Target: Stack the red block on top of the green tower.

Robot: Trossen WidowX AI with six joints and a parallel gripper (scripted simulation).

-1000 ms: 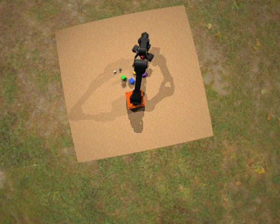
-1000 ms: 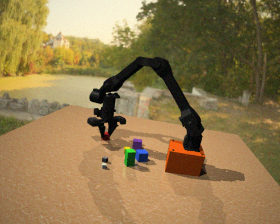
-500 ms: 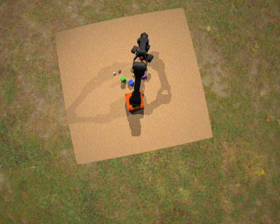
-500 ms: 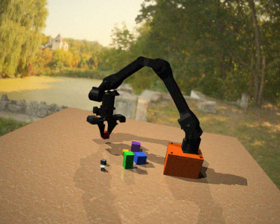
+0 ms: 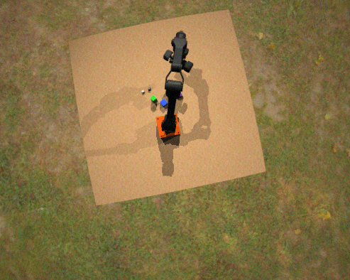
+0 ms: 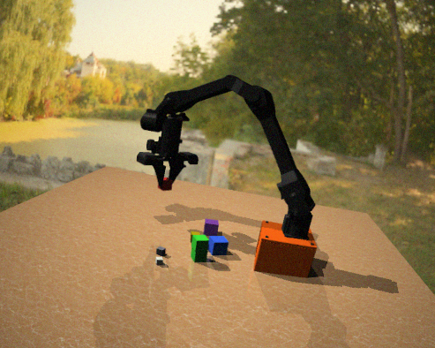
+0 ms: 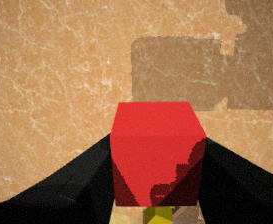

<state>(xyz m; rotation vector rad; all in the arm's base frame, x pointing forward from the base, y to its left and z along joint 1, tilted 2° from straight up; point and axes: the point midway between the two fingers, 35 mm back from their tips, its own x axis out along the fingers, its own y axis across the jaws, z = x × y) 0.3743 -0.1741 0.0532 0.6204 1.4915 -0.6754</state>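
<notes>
Now: the blue block 180 mm behind my gripper tip, 160 mm to the left of it and 90 mm below it. Round my gripper tip: red block (10 mm above); then purple block (160 mm behind, 40 mm to the left, 90 mm below); then yellow block (120 mm behind, 110 mm to the left, 100 mm below).
</notes>
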